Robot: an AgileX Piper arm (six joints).
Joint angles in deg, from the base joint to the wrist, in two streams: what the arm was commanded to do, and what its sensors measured. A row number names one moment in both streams.
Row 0, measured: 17.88, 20.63, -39.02, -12.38, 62.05, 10.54
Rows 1 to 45, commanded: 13.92, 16.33, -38.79, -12.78, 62.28, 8.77; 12.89, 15.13, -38.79, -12.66, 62.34, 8.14; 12.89, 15.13, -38.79, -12.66, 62.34, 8.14; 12.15, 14.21, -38.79, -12.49, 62.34, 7.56; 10.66, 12.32, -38.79, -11.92, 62.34, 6.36; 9.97, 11.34, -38.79, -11.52, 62.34, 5.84; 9.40, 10.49, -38.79, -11.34, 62.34, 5.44; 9.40, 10.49, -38.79, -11.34, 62.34, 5.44; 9.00, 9.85, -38.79, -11.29, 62.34, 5.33; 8.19, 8.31, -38.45, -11.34, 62.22, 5.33; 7.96, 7.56, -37.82, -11.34, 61.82, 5.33; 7.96, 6.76, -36.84, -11.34, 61.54, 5.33; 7.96, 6.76, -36.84, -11.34, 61.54, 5.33; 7.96, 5.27, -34.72, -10.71, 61.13, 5.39; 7.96, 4.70, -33.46, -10.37, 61.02, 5.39; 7.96, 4.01, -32.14, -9.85, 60.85, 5.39; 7.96, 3.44, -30.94, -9.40, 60.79, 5.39; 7.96, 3.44, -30.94, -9.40, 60.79, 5.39; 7.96, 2.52, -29.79, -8.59, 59.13, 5.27; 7.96, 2.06, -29.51, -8.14, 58.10, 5.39; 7.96, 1.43, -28.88, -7.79, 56.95, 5.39; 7.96, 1.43, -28.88, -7.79, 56.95, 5.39; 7.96, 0.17, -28.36, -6.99, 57.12, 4.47; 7.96, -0.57, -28.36, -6.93, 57.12, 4.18; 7.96, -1.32, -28.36, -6.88, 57.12, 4.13; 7.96, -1.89, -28.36, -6.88, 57.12, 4.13; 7.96, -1.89, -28.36, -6.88, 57.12, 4.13; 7.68, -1.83, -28.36, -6.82, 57.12, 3.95; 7.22, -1.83, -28.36, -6.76, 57.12, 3.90; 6.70, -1.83, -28.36, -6.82, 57.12, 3.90; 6.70, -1.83, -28.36, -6.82, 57.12, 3.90; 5.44, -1.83, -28.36, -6.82, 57.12, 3.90; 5.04, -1.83, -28.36, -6.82, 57.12, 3.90; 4.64, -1.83, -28.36, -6.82, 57.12, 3.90; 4.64, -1.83, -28.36, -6.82, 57.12, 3.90; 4.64, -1.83, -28.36, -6.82, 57.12, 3.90; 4.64, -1.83, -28.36, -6.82, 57.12, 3.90; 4.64, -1.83, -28.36, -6.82, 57.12, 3.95; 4.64, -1.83, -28.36, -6.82, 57.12, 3.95; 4.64, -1.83, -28.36, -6.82, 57.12, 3.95; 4.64, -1.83, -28.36, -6.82, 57.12, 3.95; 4.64, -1.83, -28.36, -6.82, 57.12, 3.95; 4.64, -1.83, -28.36, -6.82, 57.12, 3.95; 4.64, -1.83, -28.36, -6.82, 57.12, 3.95; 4.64, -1.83, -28.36, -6.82, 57.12, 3.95
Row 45, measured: 4.93, -0.11, -28.42, -6.76, 58.04, 4.58
